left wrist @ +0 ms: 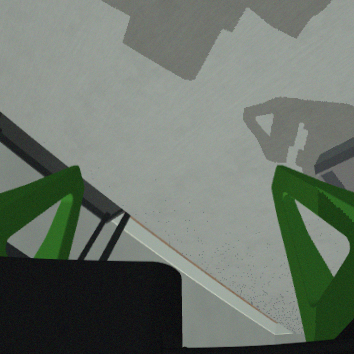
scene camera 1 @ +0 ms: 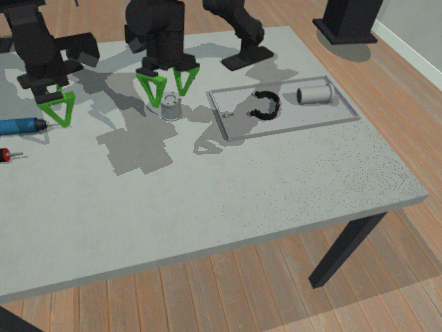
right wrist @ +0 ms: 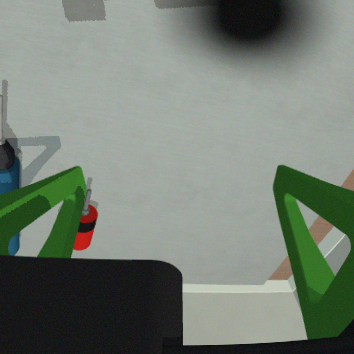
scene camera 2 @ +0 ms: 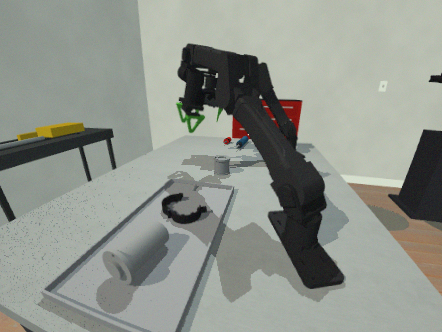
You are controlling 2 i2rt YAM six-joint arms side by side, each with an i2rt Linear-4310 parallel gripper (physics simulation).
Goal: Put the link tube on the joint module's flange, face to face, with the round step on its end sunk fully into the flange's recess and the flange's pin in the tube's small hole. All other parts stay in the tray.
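Pixels of known places: left gripper, fingertip midpoint: (left wrist: 177,175) (scene camera 1: 169,101) (scene camera 2: 187,127); right gripper, fingertip midpoint: (scene camera 1: 61,114) (right wrist: 178,176) (scene camera 2: 207,120); left arm's base at its link origin: (scene camera 1: 247,59) (scene camera 2: 298,242).
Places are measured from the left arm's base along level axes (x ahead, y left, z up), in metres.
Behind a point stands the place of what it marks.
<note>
The link tube (scene camera 1: 314,95) {x 0.320, y -0.001, z 0.046 m} (scene camera 2: 142,250) {x 0.294, y 0.040, z 0.048 m} lies on its side in the tray (scene camera 1: 295,128) {x 0.372, y -0.120, z 0.009 m} (scene camera 2: 100,314) {x 0.341, y 0.113, z 0.004 m}, its flanged end away from the joint module. The grey joint module (scene camera 1: 171,109) {x 0.147, y -0.398, z 0.043 m} (scene camera 2: 222,166) {x 0.121, y -0.357, z 0.035 m} stands upright on the table outside the tray, flange up; it does not show in the wrist views. My left gripper (scene camera 1: 171,100) {x 0.252, y -0.453, z 0.166 m} (scene camera 2: 191,125) {x 0.252, y -0.453, z 0.166 m} (left wrist: 177,175) {x 0.252, y -0.453, z 0.166 m} is open and empty, above the table near the joint module. My right gripper (scene camera 1: 57,107) {x 0.167, y -0.669, z 0.164 m} (right wrist: 178,176) {x 0.167, y -0.669, z 0.164 m} is open and empty, above the table at the left of scene camera 1. The flange's pin and the tube's small hole are too small to tell.
A black C-shaped clamp (scene camera 1: 276,105) {x 0.278, y -0.114, z 0.026 m} (scene camera 2: 185,217) {x 0.235, y -0.078, z 0.022 m} and a small metal piece (scene camera 1: 227,115) {x 0.222, y -0.255, z 0.010 m} lie in the tray. A blue screwdriver (scene camera 1: 20,126) {x -0.017, y -0.766, z 0.033 m} (scene camera 2: 242,142) {x -0.033, y -0.728, z 0.032 m} (right wrist: 7,180) {x -0.009, y -0.745, z 0.035 m} and a red tool (scene camera 1: 5,155) {x 0.057, y -0.824, z 0.022 m} (scene camera 2: 227,140) {x 0.042, y -0.818, z 0.024 m} (right wrist: 85,235) {x 0.046, y -0.849, z 0.032 m} lie near my right gripper.
</note>
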